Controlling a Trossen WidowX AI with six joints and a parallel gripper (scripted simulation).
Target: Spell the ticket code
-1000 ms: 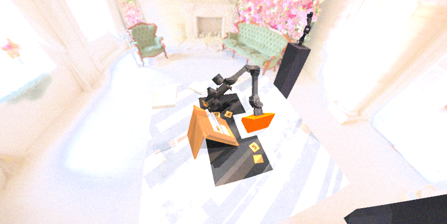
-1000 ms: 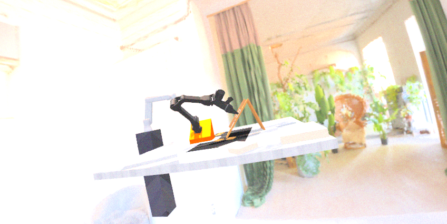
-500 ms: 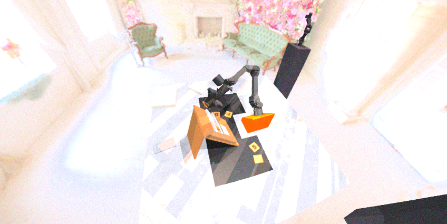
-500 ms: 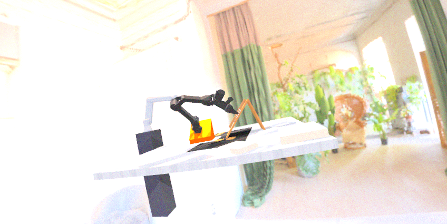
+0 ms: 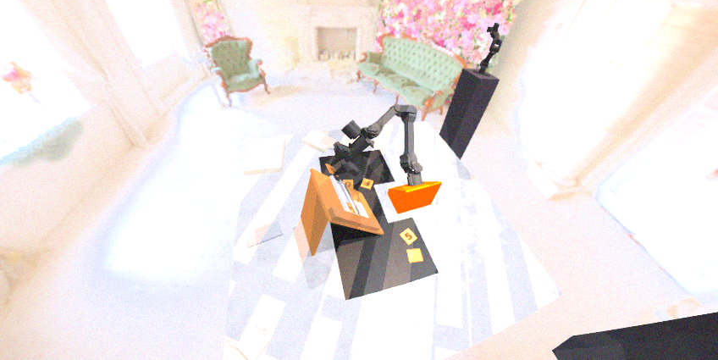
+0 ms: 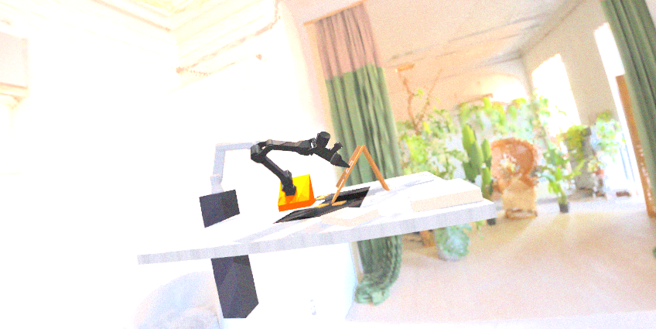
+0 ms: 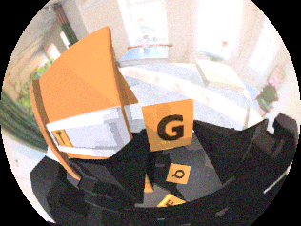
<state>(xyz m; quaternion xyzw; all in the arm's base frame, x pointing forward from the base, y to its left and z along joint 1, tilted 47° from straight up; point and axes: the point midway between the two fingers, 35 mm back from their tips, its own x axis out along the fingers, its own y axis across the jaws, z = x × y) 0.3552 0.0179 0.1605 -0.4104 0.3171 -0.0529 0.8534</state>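
The ticket lies 9 cm behind my gripper tip, 17 cm to the left of it and 8 cm below it. Round my gripper tip: black mat: 19 cm behind, 10 cm to the left, 17 cm below; tile marked 5: 28 cm behind, 31 cm to the left, 17 cm below; tile marked g: right at my gripper tip.
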